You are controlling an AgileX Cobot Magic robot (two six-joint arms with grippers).
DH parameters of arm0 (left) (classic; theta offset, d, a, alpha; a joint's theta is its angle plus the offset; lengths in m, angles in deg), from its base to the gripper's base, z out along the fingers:
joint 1: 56.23 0.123 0 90
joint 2: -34.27 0 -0.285 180
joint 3: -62.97 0 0.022 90
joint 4: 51.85 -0.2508 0 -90
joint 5: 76.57 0 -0.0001 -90
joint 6: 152.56 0.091 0 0
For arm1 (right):
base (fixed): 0 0 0 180
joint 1: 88.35 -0.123 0 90
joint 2: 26.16 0 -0.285 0
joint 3: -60.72 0 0.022 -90
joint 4: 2.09 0.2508 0 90
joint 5: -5.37 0 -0.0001 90
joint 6: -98.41 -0.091 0 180
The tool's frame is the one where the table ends.
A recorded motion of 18 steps. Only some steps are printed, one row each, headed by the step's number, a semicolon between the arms.
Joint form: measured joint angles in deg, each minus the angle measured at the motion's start. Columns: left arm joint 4, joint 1, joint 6, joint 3, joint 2, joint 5; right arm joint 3, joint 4, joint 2, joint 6, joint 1, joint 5.
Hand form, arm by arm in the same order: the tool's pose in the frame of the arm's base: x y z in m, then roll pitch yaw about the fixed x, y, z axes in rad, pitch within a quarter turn. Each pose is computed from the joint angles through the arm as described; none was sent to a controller.
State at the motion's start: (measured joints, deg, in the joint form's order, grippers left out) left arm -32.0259 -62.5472 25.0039 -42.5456 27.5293 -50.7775; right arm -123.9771 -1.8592 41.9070 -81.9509 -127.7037 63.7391
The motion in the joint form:
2: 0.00 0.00 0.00 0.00 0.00 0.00; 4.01 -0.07 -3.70 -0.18 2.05 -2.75
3: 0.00 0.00 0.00 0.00 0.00 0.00; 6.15 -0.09 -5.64 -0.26 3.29 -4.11
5: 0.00 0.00 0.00 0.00 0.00 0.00; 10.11 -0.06 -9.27 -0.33 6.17 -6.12
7: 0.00 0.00 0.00 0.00 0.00 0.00; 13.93 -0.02 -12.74 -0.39 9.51 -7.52
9: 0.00 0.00 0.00 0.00 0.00 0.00; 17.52 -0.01 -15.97 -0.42 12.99 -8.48
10: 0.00 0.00 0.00 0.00 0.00 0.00; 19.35 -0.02 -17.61 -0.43 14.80 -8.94
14: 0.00 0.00 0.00 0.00 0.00 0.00; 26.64 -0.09 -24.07 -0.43 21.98 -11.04
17: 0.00 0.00 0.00 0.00 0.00 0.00; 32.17 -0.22 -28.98 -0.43 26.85 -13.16
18: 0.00 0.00 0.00 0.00 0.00 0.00; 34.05 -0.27 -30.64 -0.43 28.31 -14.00
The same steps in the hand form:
2: 0.0463 -0.0187 0.1921 -2.1920 1.0939 -2.4012; 0.1359 0.1038 0.4663 3.1196 1.0593 -2.5130
3: 0.0463 -0.0187 0.1921 -2.1920 1.0939 -2.4012; 0.1323 0.0966 0.4628 3.1167 1.0795 -2.5382
5: 0.0463 -0.0187 0.1921 -2.1920 1.0939 -2.4012; 0.1254 0.0823 0.4551 3.1113 1.1088 -2.5936
7: 0.0463 -0.0187 0.1921 -2.1920 1.0939 -2.4012; 0.1187 0.0684 0.4459 3.1063 1.1270 -2.6567
9: 0.0463 -0.0187 0.1921 -2.1920 1.0939 -2.4012; 0.1122 0.0559 0.4358 3.1038 1.1375 -2.7198
10: 0.0463 -0.0187 0.1921 -2.1920 1.0939 -2.4012; 0.1086 0.0499 0.4304 3.1033 1.1422 -2.7520
14: 0.0463 -0.0187 0.1921 -2.1920 1.0939 -2.4012; 0.0940 0.0296 0.4073 3.1038 1.1644 -2.8775
17: 0.0463 -0.0187 0.1921 -2.1920 1.0939 -2.4012; 0.0826 0.0183 0.3888 3.1066 1.1906 -2.9609
18: 0.0463 -0.0187 0.1921 -2.1920 1.0939 -2.4012; 0.0788 0.0153 0.3824 3.1077 1.2015 -2.9857

